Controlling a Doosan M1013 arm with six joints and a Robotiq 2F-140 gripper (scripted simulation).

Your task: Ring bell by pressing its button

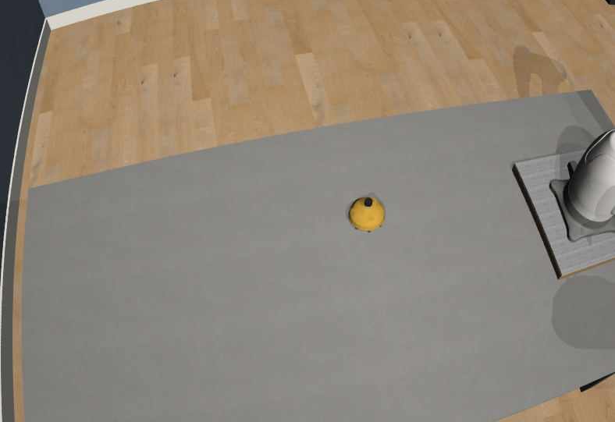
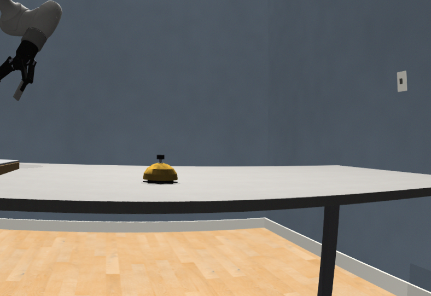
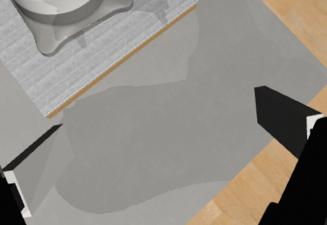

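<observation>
Now: hand 56 cm short of the bell button, 39 cm to the left of it and 19 cm above it. From my hand the other things lie so: yellow dome bell: 56 cm ahead, 39 cm to the right, 21 cm below.
</observation>
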